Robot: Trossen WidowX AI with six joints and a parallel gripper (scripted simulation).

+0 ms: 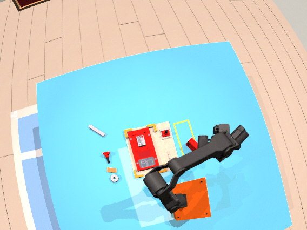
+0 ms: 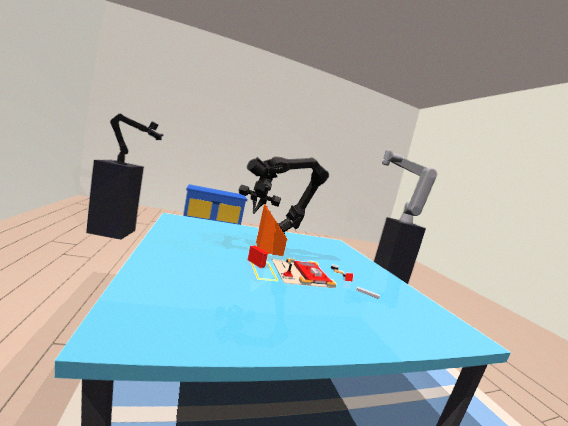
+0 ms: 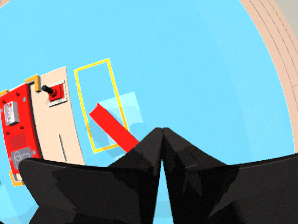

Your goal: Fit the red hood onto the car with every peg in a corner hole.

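Now: gripper tip 180 mm above the red hood, 50 mm to the right of it and 10 mm short of it. Round my gripper tip: jig (280 mm to the left, 210 mm below, 40 mm ahead); white bar (530 mm to the left, 210 mm below, 160 mm ahead).
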